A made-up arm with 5 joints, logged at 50 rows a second.
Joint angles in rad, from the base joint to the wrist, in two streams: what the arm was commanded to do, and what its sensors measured. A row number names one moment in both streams.
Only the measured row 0 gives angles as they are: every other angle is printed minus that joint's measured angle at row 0.
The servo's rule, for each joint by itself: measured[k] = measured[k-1] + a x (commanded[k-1-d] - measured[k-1]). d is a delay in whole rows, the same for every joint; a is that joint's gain. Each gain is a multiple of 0.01, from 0.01 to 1. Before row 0 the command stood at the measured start. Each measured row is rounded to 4 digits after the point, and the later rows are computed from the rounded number. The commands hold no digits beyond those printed.
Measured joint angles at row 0: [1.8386, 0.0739, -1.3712, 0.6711, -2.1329]
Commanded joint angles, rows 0 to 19: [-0.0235, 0.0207, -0.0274, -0.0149, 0.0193]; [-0.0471, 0.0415, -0.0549, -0.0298, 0.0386]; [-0.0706, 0.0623, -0.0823, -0.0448, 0.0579]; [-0.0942, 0.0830, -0.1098, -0.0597, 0.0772]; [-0.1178, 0.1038, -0.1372, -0.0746, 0.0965]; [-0.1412, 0.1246, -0.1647, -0.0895, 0.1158]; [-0.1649, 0.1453, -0.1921, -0.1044, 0.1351]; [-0.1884, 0.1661, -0.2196, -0.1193, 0.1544]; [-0.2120, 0.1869, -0.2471, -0.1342, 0.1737]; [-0.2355, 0.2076, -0.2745, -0.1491, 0.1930]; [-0.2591, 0.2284, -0.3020, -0.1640, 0.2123]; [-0.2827, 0.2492, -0.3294, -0.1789, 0.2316]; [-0.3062, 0.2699, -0.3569, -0.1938, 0.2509]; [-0.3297, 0.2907, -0.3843, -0.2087, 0.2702]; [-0.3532, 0.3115, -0.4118, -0.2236, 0.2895]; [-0.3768, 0.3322, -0.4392, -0.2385, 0.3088]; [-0.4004, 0.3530, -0.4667, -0.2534, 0.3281]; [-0.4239, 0.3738, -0.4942, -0.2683, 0.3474]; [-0.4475, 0.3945, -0.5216, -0.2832, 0.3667]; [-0.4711, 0.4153, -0.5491, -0.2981, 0.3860]
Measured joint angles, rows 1 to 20: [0.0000, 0.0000, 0.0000, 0.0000, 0.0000]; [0.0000, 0.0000, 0.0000, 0.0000, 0.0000]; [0.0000, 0.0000, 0.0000, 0.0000, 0.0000]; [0.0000, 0.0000, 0.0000, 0.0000, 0.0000]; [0.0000, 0.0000, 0.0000, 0.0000, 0.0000]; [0.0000, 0.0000, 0.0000, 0.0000, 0.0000]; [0.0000, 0.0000, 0.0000, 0.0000, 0.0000]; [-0.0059, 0.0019, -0.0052, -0.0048, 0.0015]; [-0.0162, 0.0055, -0.0146, -0.0128, 0.0045]; [-0.0298, 0.0106, -0.0275, -0.0230, 0.0088]; [-0.0459, 0.0171, -0.0431, -0.0347, 0.0143]; [-0.0639, 0.0249, -0.0610, -0.0475, 0.0209]; [-0.0832, 0.0339, -0.0807, -0.0609, 0.0285]; [-0.1036, 0.0439, -0.1019, -0.0748, 0.0370]; [-0.1248, 0.0549, -0.1243, -0.0890, 0.0464]; [-0.1466, 0.0668, -0.1476, -0.1035, 0.0566]; [-0.1688, 0.0795, -0.1717, -0.1181, 0.0675]; [-0.1914, 0.0929, -0.1965, -0.1328, 0.0791]; [-0.2142, 0.1070, -0.2218, -0.1476, 0.0913]; [-0.2372, 0.1217, -0.2475, -0.1624, 0.1041]
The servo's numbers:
d 7
a 0.25 0.09 0.19 0.32 0.08

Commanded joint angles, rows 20 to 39: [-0.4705, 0.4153, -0.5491, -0.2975, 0.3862]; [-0.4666, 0.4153, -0.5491, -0.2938, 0.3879]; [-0.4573, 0.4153, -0.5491, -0.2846, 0.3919]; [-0.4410, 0.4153, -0.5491, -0.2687, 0.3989]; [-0.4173, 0.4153, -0.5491, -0.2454, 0.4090]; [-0.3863, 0.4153, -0.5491, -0.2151, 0.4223]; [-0.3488, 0.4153, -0.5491, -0.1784, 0.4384]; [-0.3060, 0.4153, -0.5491, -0.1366, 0.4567]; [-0.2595, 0.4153, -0.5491, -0.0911, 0.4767]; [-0.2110, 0.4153, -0.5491, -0.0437, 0.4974]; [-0.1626, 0.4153, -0.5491, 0.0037, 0.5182]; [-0.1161, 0.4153, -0.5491, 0.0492, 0.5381]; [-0.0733, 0.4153, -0.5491, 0.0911, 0.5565]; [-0.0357, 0.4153, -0.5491, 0.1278, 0.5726]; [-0.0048, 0.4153, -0.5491, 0.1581, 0.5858]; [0.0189, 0.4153, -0.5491, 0.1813, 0.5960]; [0.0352, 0.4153, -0.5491, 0.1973, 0.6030]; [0.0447, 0.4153, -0.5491, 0.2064, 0.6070]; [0.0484, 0.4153, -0.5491, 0.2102, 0.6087]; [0.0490, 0.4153, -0.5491, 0.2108, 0.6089]
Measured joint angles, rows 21 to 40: [-0.2603, 0.1369, -0.2735, -0.1772, 0.1174]; [-0.2835, 0.1526, -0.2998, -0.1920, 0.1312]; [-0.3068, 0.1688, -0.3263, -0.2069, 0.1454]; [-0.3302, 0.1854, -0.3530, -0.2218, 0.1600]; [-0.3536, 0.2024, -0.3798, -0.2367, 0.1750]; [-0.3771, 0.2197, -0.4067, -0.2516, 0.1903]; [-0.4006, 0.2373, -0.4338, -0.2665, 0.2060]; [-0.4181, 0.2533, -0.4557, -0.2764, 0.2204]; [-0.4302, 0.2679, -0.4734, -0.2820, 0.2338]; [-0.4370, 0.2812, -0.4878, -0.2828, 0.2464]; [-0.4380, 0.2933, -0.4994, -0.2783, 0.2586]; [-0.4328, 0.3043, -0.5088, -0.2678, 0.2706]; [-0.4212, 0.3143, -0.5165, -0.2509, 0.2827]; [-0.4031, 0.3234, -0.5227, -0.2277, 0.2952]; [-0.3788, 0.3317, -0.5277, -0.1985, 0.3081]; [-0.3490, 0.3392, -0.5318, -0.1641, 0.3216]; [-0.3145, 0.3460, -0.5351, -0.1256, 0.3357]; [-0.2765, 0.3522, -0.5378, -0.0842, 0.3503]; [-0.2364, 0.3579, -0.5399, -0.0415, 0.3653]; [-0.1956, 0.3631, -0.5416, 0.0009, 0.3806]
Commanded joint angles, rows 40 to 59: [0.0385, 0.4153, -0.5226, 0.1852, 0.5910]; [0.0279, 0.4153, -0.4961, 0.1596, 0.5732]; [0.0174, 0.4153, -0.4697, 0.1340, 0.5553]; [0.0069, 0.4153, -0.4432, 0.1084, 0.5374]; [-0.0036, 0.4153, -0.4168, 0.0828, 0.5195]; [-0.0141, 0.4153, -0.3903, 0.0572, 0.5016]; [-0.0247, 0.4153, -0.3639, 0.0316, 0.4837]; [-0.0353, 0.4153, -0.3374, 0.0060, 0.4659]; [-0.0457, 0.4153, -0.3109, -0.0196, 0.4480]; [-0.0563, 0.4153, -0.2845, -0.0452, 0.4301]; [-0.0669, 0.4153, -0.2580, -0.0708, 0.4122]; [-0.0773, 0.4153, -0.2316, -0.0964, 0.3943]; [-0.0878, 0.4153, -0.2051, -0.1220, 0.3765]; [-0.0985, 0.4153, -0.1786, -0.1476, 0.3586]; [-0.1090, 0.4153, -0.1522, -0.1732, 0.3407]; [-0.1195, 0.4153, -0.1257, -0.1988, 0.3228]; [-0.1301, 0.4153, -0.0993, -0.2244, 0.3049]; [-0.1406, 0.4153, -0.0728, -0.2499, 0.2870]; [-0.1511, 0.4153, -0.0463, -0.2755, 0.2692]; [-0.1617, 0.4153, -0.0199, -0.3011, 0.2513]
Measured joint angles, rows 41 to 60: [-0.1556, 0.3678, -0.5430, 0.0415, 0.3960]; [-0.1179, 0.3721, -0.5442, 0.0788, 0.4112]; [-0.0837, 0.3760, -0.5451, 0.1116, 0.4260]; [-0.0540, 0.3795, -0.5459, 0.1390, 0.4402]; [-0.0293, 0.3827, -0.5465, 0.1606, 0.4535]; [-0.0099, 0.3856, -0.5470, 0.1765, 0.4659]; [0.0048, 0.3883, -0.5474, 0.1875, 0.4773]; [0.0132, 0.3907, -0.5427, 0.1868, 0.4864]; [0.0169, 0.3929, -0.5338, 0.1781, 0.4933]; [0.0170, 0.3949, -0.5216, 0.1640, 0.4983]; [0.0145, 0.3967, -0.5067, 0.1462, 0.5014]; [0.0100, 0.3984, -0.4896, 0.1259, 0.5028]; [0.0040, 0.3999, -0.4707, 0.1039, 0.5027]; [-0.0032, 0.4013, -0.4504, 0.0808, 0.5012]; [-0.0112, 0.4026, -0.4289, 0.0569, 0.4984]; [-0.0198, 0.4037, -0.4065, 0.0324, 0.4944]; [-0.0289, 0.4047, -0.3833, 0.0076, 0.4893]; [-0.0384, 0.4057, -0.3595, -0.0175, 0.4831]; [-0.0481, 0.4066, -0.3352, -0.0427, 0.4760]; [-0.0580, 0.4074, -0.3105, -0.0681, 0.4680]
